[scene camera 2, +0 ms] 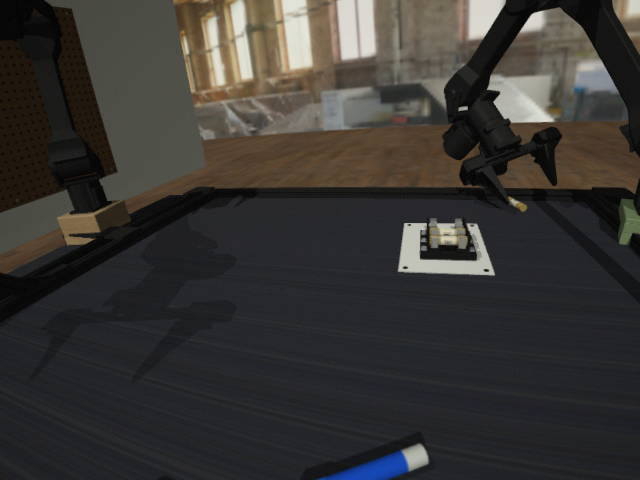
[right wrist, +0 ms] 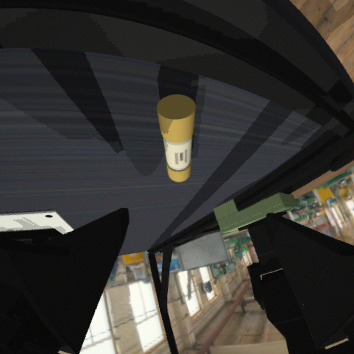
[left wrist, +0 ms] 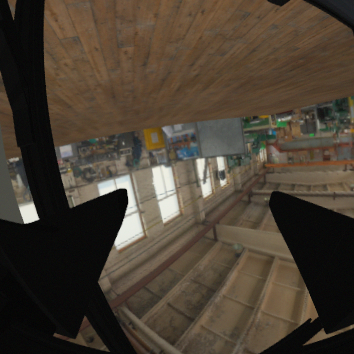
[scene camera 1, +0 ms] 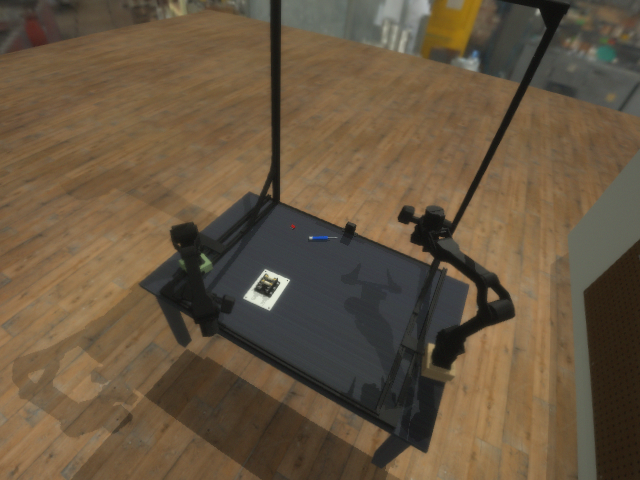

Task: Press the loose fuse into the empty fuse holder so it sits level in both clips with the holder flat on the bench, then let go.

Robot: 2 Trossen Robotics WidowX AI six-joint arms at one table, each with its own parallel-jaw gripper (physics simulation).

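Frame: origin at the left arm's base, x ahead, y left, z up, level; millimetres.
Seen in the pictures: left gripper, fingertip midpoint: (left wrist: 200, 197) (scene camera 1: 421, 210); right gripper, fingertip midpoint: (scene camera 2: 532, 194) (right wrist: 198, 218) (scene camera 1: 212, 293); left arm's base, link origin: (scene camera 2: 91, 208) (scene camera 1: 441, 359); right arm's base, link origin: (right wrist: 262, 219).
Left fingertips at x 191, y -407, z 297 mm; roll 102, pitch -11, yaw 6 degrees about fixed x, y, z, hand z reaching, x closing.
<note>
Pixels of each thing's top centre, then the offset from my left fingertips to it.
- loose fuse, top centre: (right wrist: 181, 158) (scene camera 2: 516, 200) dz -346, dx +680, dy +446 mm
- black fuse holder, top centre: (scene camera 2: 443, 224) (right wrist: 29, 262) (scene camera 1: 267, 283) dz -325, dx +512, dy +292 mm
- blue screwdriver, top centre: (scene camera 1: 323, 236) dz -346, dx +373, dy -77 mm
- small red item, top centre: (scene camera 1: 292, 226) dz -352, dx +540, dy -98 mm
The loose fuse (scene camera 2: 517, 204) (right wrist: 178, 155), gold-capped with a pale middle, lies on the bench to the right of the holder in scene camera 2. It is hidden behind the right arm in scene camera 1. The black fuse holder (scene camera 1: 267, 285) (scene camera 2: 447, 254) sits on a white plate (scene camera 1: 268, 304) (scene camera 2: 413, 263) (right wrist: 30, 220); two fuses are in its clips and the rear clip pair is empty. My right gripper (scene camera 1: 211, 316) (scene camera 2: 531, 192) (right wrist: 198, 218) is open, tilted low by the loose fuse, with nothing between its fingers. My left gripper (scene camera 1: 430, 232) (left wrist: 200, 197) is open and empty, raised far from the holder.
A blue screwdriver (scene camera 1: 319, 238) (scene camera 2: 367, 467) and a small red item (scene camera 1: 293, 226) lie along the far side in scene camera 1, near a black block (scene camera 1: 350, 227). A green block (scene camera 1: 199, 265) (scene camera 2: 628, 222) (right wrist: 260, 212) and a wooden block (scene camera 1: 436, 369) (scene camera 2: 95, 222) are at the arm bases.
</note>
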